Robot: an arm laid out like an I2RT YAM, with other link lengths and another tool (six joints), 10 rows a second.
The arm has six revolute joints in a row. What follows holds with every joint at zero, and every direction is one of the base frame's. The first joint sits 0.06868 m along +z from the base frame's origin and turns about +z. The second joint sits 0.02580 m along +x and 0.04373 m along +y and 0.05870 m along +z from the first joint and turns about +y. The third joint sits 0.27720 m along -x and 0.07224 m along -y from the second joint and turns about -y. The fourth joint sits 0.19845 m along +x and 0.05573 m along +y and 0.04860 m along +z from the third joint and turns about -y. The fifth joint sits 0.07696 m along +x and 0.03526 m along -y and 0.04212 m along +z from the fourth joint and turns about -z. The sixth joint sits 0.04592 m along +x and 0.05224 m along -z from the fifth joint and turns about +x. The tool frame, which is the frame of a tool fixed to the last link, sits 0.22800 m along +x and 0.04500 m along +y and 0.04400 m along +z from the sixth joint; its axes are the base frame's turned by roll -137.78, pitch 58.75 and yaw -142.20 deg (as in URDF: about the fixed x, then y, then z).
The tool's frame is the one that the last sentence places.
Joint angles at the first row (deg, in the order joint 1, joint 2, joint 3, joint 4, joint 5, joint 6):
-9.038 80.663 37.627 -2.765 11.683 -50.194
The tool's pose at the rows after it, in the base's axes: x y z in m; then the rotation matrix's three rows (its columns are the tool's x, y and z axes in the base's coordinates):
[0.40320 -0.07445 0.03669], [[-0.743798 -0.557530 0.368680], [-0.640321 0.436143 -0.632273], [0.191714 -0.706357 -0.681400]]
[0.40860 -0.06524 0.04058], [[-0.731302 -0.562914 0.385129], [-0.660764 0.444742 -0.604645], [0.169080 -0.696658 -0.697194]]
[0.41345 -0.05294 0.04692], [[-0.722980 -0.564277 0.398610], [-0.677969 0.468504 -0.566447], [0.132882 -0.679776 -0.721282]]
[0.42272 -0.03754 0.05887], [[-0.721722 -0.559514 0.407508], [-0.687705 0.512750 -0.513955], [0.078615 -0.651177 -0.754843]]
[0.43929 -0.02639 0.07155], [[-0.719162 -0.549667 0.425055], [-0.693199 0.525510 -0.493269], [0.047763 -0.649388 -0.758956]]
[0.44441 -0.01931 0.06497], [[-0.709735 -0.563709 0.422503], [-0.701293 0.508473 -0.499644], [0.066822 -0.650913 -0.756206]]
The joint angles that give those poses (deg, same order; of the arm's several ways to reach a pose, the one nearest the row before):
-10.635 83.067 40.294 -2.722 10.982 -50.217
-10.612 83.526 41.801 -3.836 8.972 -49.867
-10.415 83.636 43.660 -5.847 6.633 -48.424
-9.912 84.247 47.331 -9.344 3.967 -45.408
-8.185 85.864 51.134 -10.787 3.837 -43.309
-6.198 87.634 51.680 -10.131 5.409 -43.070

